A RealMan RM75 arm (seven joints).
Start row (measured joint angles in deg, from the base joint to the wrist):
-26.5, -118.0, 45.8, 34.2, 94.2, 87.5, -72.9
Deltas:
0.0, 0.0, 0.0, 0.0, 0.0, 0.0, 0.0
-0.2, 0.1, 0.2, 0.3, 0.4, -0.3, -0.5
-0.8, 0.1, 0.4, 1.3, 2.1, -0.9, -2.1
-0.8, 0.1, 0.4, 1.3, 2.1, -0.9, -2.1
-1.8, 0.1, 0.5, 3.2, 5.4, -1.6, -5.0
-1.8, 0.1, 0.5, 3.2, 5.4, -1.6, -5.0
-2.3, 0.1, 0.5, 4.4, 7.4, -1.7, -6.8
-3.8, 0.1, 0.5, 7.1, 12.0, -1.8, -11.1
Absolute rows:
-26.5, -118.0, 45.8, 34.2, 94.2, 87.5, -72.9
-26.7, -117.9, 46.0, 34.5, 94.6, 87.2, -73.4
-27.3, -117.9, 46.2, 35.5, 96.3, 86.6, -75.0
-27.3, -117.9, 46.2, 35.5, 96.3, 86.6, -75.0
-28.3, -117.9, 46.3, 37.4, 99.6, 85.9, -77.9
-28.3, -117.9, 46.3, 37.4, 99.6, 85.9, -77.9
-28.8, -117.9, 46.3, 38.6, 101.6, 85.8, -79.7
-30.3, -117.9, 46.3, 41.3, 106.2, 85.7, -84.0

